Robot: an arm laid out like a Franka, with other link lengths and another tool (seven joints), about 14 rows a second.
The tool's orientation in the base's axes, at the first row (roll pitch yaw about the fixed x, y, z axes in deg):
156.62 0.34 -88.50
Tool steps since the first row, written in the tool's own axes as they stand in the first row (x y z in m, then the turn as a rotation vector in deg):
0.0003 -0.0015 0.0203 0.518 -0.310 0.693
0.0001 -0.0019 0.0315 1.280 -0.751 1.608
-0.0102 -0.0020 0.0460 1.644 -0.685 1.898
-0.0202 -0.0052 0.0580 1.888 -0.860 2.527
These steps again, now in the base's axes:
-0.0067 -0.0004 -0.0192 0.023 -0.513 -0.762
-0.0108 -0.0002 -0.0297 0.084 -1.268 -1.782
-0.0167 0.0100 -0.0430 -0.082 -1.635 -2.024
-0.0188 0.0200 -0.0552 -0.164 -1.877 -2.672

